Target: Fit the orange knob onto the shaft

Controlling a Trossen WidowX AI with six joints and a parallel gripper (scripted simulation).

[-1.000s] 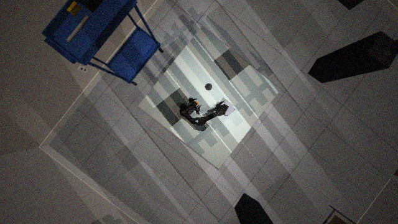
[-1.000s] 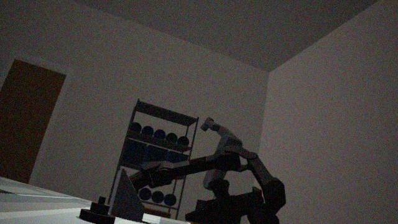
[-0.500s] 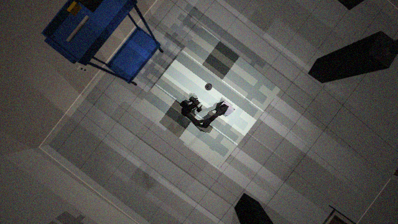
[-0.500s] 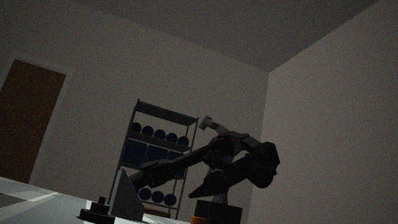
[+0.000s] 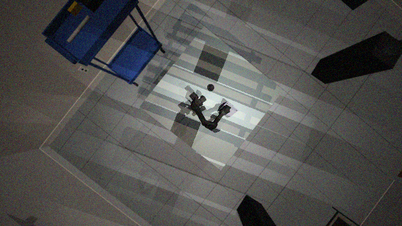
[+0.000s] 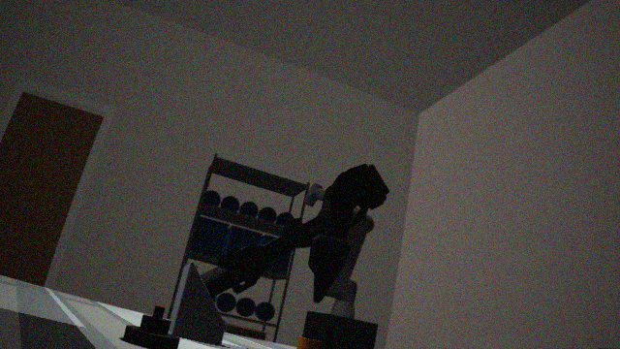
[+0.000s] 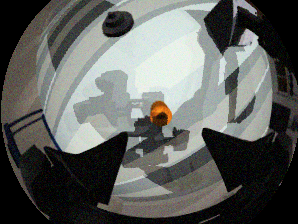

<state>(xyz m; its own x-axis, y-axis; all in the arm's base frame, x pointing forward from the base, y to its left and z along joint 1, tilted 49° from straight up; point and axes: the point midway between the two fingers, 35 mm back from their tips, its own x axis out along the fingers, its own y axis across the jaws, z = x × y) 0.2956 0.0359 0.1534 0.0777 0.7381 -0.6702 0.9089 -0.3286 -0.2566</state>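
The orange knob lies 10 cm below my gripper tip. The rest, counted from my gripper tip: dark round pedestal (1 cm behind, 26 cm to the right, 9 cm below).
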